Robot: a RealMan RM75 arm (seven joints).
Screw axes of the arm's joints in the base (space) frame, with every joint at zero. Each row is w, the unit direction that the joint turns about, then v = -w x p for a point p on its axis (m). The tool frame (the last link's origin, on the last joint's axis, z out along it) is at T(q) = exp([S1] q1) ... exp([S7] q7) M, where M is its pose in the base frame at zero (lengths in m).
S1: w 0 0 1 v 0.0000 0.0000 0.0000
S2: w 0 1 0 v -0.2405 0.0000 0.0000
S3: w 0 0 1 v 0.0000 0.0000 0.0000
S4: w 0 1 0 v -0.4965 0.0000 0.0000
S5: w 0 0 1 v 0.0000 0.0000 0.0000
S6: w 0 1 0 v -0.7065 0.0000 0.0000
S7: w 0 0 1 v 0.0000 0.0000 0.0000
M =
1 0 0 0.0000
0 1 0 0.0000
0 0 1 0.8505
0 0 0 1
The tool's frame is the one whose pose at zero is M.
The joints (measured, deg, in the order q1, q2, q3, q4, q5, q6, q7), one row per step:
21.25 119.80 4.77 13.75 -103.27 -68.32 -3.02
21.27 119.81 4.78 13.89 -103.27 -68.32 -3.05
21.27 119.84 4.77 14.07 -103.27 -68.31 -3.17
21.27 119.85 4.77 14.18 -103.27 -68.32 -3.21
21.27 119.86 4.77 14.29 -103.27 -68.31 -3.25
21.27 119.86 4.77 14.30 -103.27 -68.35 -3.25
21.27 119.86 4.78 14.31 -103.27 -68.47 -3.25
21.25 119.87 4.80 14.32 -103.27 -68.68 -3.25
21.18 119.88 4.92 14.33 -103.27 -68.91 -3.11
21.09 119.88 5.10 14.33 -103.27 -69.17 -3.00
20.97 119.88 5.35 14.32 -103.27 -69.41 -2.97
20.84 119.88 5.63 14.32 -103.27 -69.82 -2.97
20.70 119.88 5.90 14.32 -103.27 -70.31 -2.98
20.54 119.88 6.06 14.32 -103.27 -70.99 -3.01
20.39 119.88 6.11 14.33 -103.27 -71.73 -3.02
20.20 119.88 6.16 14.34 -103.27 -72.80 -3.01
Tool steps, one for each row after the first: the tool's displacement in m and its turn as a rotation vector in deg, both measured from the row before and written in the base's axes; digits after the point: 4 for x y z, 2 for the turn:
-0.0006 0.0000 -0.0005 -0.04 0.12 0.04
-0.0008 -0.0003 -0.0008 -0.06 0.08 0.05
-0.0005 -0.0001 -0.0004 -0.03 0.08 0.03
-0.0004 -0.0001 -0.0004 -0.04 0.07 0.01
-0.0001 0.0000 0.0000 0.02 0.02 0.03
-0.0003 0.0000 0.0002 0.08 0.06 0.08
-0.0004 -0.0001 0.0003 0.13 0.11 0.12
-0.0001 -0.0002 0.0005 0.20 0.27 -0.01
0.0000 -0.0001 0.0008 0.28 0.26 -0.03
0.0003 -0.0002 0.0009 0.34 0.19 -0.08
0.0000 -0.0002 0.0012 0.47 0.24 0.02
-0.0001 -0.0003 0.0013 0.51 0.25 0.08
-0.0005 -0.0006 0.0014 0.54 0.27 0.25
-0.0007 -0.0007 0.0013 0.48 0.28 0.36
-0.0012 -0.0009 0.0018 0.68 0.42 0.55

